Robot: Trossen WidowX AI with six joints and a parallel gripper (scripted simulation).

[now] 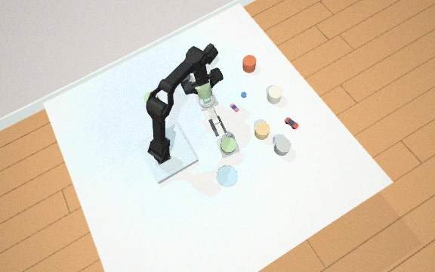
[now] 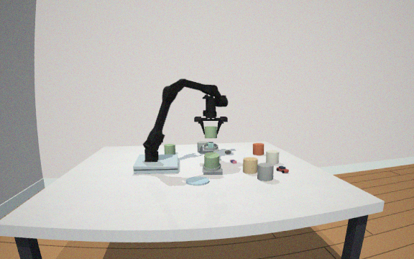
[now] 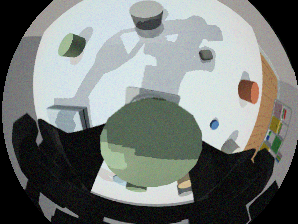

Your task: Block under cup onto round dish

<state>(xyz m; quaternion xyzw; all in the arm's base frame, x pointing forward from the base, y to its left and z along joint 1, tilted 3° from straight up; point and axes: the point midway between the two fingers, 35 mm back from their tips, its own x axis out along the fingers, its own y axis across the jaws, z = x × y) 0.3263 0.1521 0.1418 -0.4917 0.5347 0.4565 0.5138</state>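
Right now my gripper tip is 60 mm above the mint-green block and 10 mm to the left of it. Also, from my gripper tip: pink and blue eraser: 140 mm below, 110 mm ahead, 90 mm to the right; balance beam: 140 mm to the right, 110 mm below, 20 mm behind; small balance: 140 mm to the right, 120 mm below, 10 mm behind.
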